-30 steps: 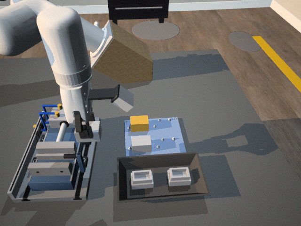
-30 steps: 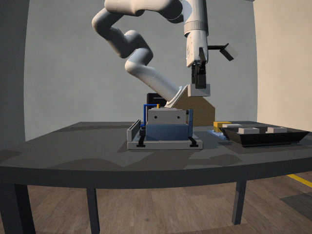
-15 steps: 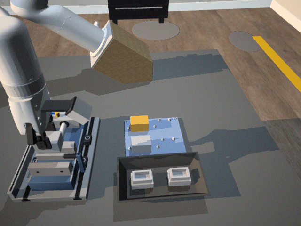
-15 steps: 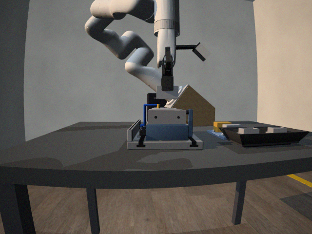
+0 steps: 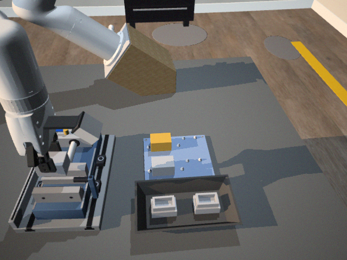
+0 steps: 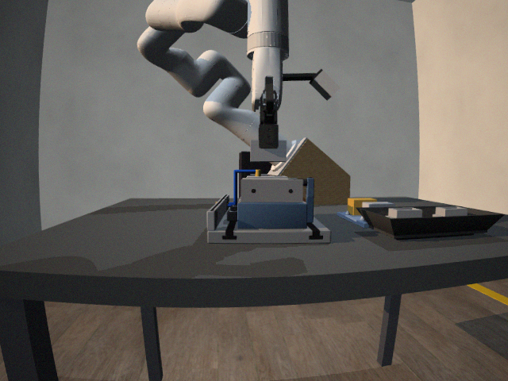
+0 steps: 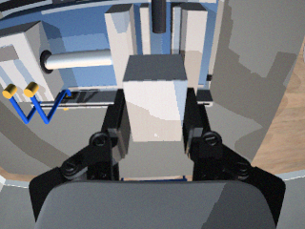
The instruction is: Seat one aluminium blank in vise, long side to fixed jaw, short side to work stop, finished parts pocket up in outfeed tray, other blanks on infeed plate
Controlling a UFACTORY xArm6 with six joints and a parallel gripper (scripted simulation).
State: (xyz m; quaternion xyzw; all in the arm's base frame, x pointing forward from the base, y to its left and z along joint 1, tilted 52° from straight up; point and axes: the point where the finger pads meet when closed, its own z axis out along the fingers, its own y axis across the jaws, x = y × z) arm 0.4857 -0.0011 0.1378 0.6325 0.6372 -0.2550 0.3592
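Right now the fixed jaw is 30 mm ahead of my hand and 90 mm below it. Also, from my hand: cylinder block (160 mm behind, 10 mm to the left, 90 mm below); then work stop rod (10 mm ahead, 50 mm to the left, 80 mm below); then cylinder rod (80 mm behind, 10 mm to the left, 90 mm below).
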